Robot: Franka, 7 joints.
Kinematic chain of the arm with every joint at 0, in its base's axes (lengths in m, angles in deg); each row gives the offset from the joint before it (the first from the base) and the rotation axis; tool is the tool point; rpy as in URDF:
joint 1: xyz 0 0 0.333 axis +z
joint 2: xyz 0 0 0 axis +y
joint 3: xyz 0 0 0.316 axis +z
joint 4: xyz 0.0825 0 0 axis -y
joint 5: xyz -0.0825 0 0.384 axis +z
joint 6: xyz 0 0 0 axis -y
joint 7: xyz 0.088 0 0 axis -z
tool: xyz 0 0 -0.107 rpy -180 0 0
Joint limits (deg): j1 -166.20..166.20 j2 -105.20..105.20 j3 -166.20..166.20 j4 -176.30..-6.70 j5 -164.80..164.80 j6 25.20..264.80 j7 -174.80..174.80
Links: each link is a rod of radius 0.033 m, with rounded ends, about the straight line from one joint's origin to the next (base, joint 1, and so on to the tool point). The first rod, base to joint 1, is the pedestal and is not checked.
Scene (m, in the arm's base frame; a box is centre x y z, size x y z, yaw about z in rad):
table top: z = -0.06
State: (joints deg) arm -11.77 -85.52 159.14 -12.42 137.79 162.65 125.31
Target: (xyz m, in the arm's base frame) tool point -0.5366 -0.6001 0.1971
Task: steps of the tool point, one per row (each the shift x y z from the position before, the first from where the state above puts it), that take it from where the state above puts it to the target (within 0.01 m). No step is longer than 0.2 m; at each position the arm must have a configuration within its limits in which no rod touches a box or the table.
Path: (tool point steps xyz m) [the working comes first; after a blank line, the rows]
Joints at the target: 54.02 -91.67 166.20 -6.70 143.69 180.29 125.31
Straight joint move there: clear.

1: -0.0317 -0.1888 -0.0146
2: 0.0127 -0.1897 -0.0146
3: 0.0559 -0.1806 -0.0148
4: 0.0955 -0.1615 -0.0146
5: 0.1292 -0.1338 -0.0146

